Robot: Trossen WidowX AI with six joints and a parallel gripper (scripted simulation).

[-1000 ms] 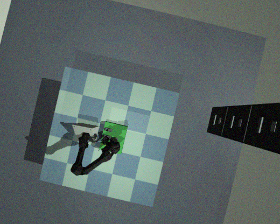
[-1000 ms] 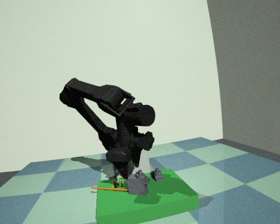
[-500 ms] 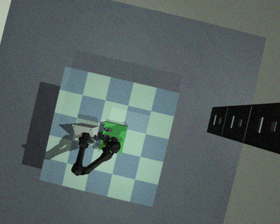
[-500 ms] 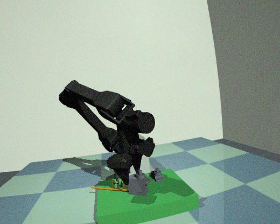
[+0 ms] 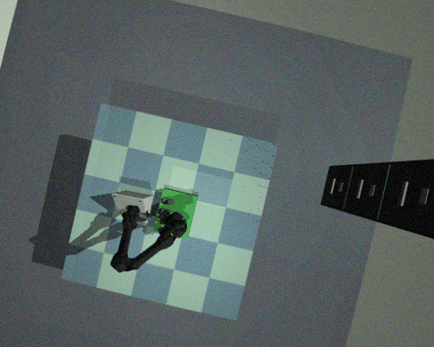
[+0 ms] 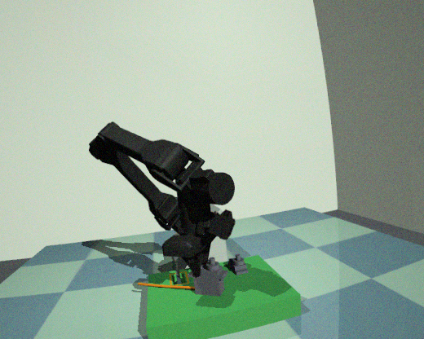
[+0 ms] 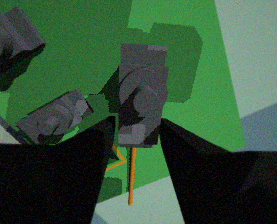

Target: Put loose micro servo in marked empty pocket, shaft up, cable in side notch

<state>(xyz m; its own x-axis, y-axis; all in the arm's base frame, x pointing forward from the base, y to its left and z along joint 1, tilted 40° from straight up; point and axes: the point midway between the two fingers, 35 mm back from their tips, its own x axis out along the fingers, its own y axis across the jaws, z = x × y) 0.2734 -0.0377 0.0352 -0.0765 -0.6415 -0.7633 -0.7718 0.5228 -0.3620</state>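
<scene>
Now: the green deck 70 mm below my gripper tip, 30 mm ahead of it and 20 mm to the left of it.
</scene>
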